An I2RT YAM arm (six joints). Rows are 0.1 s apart.
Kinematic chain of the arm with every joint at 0, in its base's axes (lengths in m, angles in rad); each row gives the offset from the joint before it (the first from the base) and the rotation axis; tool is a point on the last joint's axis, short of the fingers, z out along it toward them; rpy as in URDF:
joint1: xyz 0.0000 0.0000 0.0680 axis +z
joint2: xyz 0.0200 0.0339 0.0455 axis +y
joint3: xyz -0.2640 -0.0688 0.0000 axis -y
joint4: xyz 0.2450 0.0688 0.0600 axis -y
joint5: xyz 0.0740 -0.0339 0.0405 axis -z
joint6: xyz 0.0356 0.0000 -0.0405 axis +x
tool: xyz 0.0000 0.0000 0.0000 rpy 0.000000 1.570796 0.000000
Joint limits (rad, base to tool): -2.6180..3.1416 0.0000..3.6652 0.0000..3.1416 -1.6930..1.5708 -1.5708..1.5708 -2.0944..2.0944
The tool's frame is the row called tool.
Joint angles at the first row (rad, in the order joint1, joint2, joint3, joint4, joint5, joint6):
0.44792 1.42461 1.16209 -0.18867 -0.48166 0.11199
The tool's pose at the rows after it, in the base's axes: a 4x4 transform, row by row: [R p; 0 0 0 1], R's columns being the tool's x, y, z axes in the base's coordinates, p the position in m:
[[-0.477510, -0.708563, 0.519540, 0.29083], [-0.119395, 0.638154, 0.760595, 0.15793], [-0.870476, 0.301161, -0.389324, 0.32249], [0, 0, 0, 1]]
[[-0.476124, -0.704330, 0.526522, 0.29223], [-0.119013, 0.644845, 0.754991, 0.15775], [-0.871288, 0.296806, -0.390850, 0.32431], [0, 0, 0, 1]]
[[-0.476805, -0.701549, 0.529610, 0.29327], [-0.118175, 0.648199, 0.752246, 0.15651], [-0.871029, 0.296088, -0.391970, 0.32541], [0, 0, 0, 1]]
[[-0.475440, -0.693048, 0.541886, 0.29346], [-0.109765, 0.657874, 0.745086, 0.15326], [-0.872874, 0.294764, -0.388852, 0.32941], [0, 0, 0, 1]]
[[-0.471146, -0.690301, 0.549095, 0.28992], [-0.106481, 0.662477, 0.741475, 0.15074], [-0.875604, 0.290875, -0.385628, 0.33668], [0, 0, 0, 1]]
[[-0.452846, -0.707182, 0.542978, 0.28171], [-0.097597, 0.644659, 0.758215, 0.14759], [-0.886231, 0.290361, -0.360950, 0.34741], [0, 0, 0, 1]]
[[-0.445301, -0.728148, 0.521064, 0.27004], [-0.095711, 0.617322, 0.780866, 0.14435], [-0.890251, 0.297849, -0.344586, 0.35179], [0, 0, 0, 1]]
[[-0.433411, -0.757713, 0.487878, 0.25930], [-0.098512, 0.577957, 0.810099, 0.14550], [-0.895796, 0.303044, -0.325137, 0.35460], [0, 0, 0, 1]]
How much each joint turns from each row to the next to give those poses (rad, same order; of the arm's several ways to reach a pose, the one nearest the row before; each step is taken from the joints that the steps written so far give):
-0.00001 0.00738 0.00533 -0.00081 0.00304 -0.00001
-0.00158 0.00386 0.01074 -0.00687 0.00765 -0.00159
-0.00472 0.00144 0.00612 -0.00608 0.00003 -0.00138
-0.00861 -0.00643 0.00854 -0.00976 0.00535 0.00297
-0.00195 -0.01720 0.01244 -0.02438 0.00528 0.00000
-0.00022 -0.03511 0.00352 -0.01286 -0.02013 0.00153
0.00315 -0.04469 -0.02309 -0.00861 -0.03094 0.00188
0.01533 -0.03421 -0.02118 0.00333 -0.03288 0.00120

